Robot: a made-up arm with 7 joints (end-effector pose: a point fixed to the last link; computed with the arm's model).
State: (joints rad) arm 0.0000 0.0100 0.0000 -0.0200 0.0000 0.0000 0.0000
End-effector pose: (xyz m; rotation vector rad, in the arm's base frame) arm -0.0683 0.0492 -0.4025 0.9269 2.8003 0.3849
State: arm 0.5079 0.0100 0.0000 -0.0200 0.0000 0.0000 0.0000
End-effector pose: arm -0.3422 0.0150 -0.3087 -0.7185 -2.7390 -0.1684
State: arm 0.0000 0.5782 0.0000 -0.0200 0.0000 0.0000 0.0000
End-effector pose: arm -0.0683 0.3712 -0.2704 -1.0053 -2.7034 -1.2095
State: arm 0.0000 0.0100 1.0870 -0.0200 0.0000 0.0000 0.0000
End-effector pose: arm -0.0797 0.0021 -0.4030 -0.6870 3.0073 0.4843
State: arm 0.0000 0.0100 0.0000 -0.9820 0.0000 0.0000 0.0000
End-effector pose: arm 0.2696 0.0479 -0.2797 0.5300 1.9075 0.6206
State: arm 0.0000 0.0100 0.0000 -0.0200 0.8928 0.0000 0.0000
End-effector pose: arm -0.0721 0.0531 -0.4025 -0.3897 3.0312 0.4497
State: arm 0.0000 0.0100 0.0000 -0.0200 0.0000 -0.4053 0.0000
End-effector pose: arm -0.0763 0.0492 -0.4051 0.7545 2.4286 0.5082
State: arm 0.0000 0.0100 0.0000 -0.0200 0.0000 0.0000 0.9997
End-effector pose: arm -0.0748 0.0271 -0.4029 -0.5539 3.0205 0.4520
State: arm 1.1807 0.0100 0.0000 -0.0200 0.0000 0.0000 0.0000
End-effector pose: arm -0.5682 -0.0907 -0.0181 -0.3636 -2.1848 0.0976
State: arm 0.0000 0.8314 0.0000 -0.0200 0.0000 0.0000 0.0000
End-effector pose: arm -0.0683 0.4805 -0.1580 -0.9697 -2.4662 -1.5029
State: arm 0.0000 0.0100 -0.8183 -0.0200 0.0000 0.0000 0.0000
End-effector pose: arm -0.0337 0.0630 -0.4024 1.9200 2.1500 0.2447
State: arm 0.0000 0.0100 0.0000 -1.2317 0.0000 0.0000 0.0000
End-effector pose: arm 0.3255 0.0472 -0.2007 0.4332 1.6712 0.6536
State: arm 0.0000 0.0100 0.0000 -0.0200 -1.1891 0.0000 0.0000
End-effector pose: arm -0.0702 0.0423 -0.4026 2.2752 1.7474 0.2000
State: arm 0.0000 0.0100 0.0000 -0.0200 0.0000 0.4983 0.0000
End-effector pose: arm -0.0580 0.0492 -0.4039 -0.9488 -2.6719 -0.1396
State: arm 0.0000 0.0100 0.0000 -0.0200 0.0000 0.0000 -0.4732
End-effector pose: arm -0.0587 0.0550 -0.4023 1.5374 2.4686 0.3223
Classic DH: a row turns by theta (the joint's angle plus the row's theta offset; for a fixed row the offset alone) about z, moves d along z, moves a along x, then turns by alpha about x. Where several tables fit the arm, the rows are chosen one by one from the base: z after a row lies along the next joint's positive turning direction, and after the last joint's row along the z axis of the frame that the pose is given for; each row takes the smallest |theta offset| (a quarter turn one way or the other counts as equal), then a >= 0, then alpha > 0; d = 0 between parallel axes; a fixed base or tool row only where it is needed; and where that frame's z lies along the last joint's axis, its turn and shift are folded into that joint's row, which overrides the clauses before.
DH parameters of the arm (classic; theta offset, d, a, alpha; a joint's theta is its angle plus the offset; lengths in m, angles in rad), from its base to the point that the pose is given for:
base (fixed): 0 0.1942 -0.013 -1.2217
joint 1: -1.5708 -0.0079 0.025 -1.5708
joint 2: 1.2217 -0.022 -0.026 1.5708
joint 3: 1.5708 -0.233 0.018 -1.5708
joint 4: 0 0.031 -0.065 1.5708
joint 5: 0 -0.405 0.008 -1.5708
joint 6: 0 -0.015 0.015 1.5708
joint 7: -0.8773 0.0135 -0.0239 -2.8551
tool (fixed): 2.9042 -0.0078 0 0

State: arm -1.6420 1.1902 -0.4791 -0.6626 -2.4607 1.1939 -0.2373
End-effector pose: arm 0.3921 0.3126 0.5070 0.2608 0.3271 -1.7893
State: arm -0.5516 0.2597 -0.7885 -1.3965 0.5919 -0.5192 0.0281
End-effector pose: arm 0.3879 -0.2071 -0.0210 0.4147 0.7380 -0.1501
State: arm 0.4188 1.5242 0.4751 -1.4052 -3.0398 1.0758 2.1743
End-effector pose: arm 0.3127 0.4404 0.3384 1.5138 -0.9359 1.6911
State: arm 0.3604 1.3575 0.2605 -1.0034 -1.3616 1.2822 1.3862
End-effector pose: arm 0.1833 0.5419 0.1259 0.2671 0.4031 3.0476
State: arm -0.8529 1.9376 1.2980 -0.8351 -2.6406 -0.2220 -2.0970
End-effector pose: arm -0.2136 0.4483 0.5728 -0.8889 -0.2849 0.2799
